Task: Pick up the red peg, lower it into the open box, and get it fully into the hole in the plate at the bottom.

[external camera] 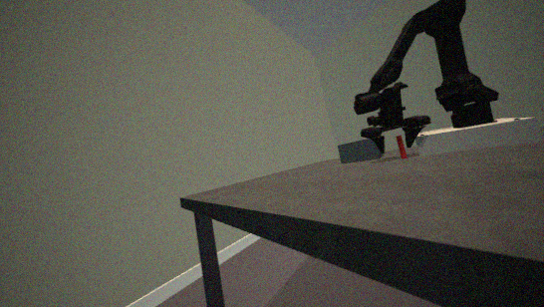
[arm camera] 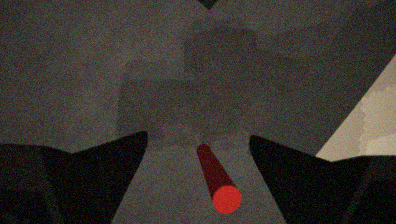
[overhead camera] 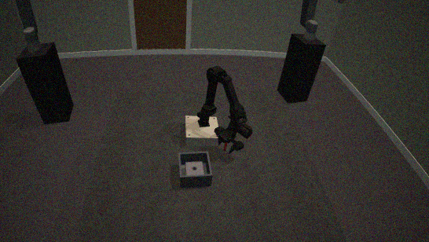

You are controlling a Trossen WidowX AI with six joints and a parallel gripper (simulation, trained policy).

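Now: the red peg 20 mm behind my gripper tip, 10 mm to the left of it and 10 mm above it. From my gripper tip the other things lie so: grey box: 120 mm ahead, 200 mm to the right.
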